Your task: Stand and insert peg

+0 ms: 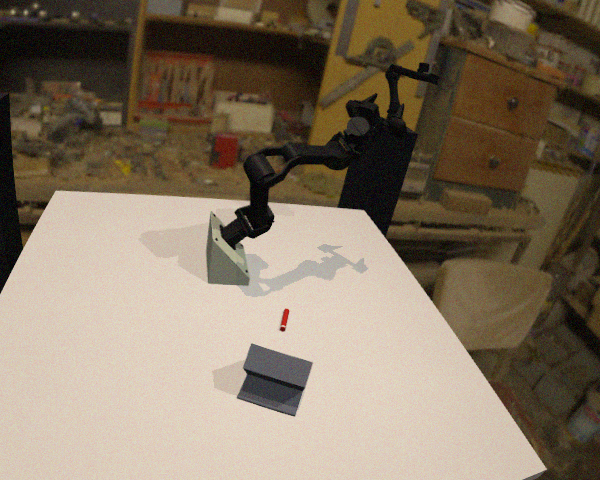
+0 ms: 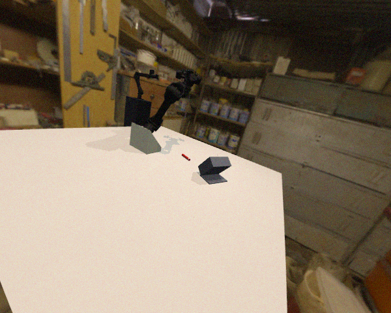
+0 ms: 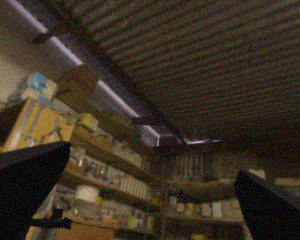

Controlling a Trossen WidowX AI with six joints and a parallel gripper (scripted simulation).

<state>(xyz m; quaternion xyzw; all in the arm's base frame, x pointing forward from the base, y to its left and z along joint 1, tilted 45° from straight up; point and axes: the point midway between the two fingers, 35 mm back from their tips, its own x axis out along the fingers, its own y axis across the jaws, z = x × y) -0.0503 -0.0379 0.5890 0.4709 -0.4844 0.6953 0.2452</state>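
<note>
My gripper tip is 56 cm above the red peg, 32 cm short of it and 28 cm to the left of it. From my gripper tip the other things lie so: sloped panel 52 cm ahead, 50 cm below, 36 cm to the right.
</note>
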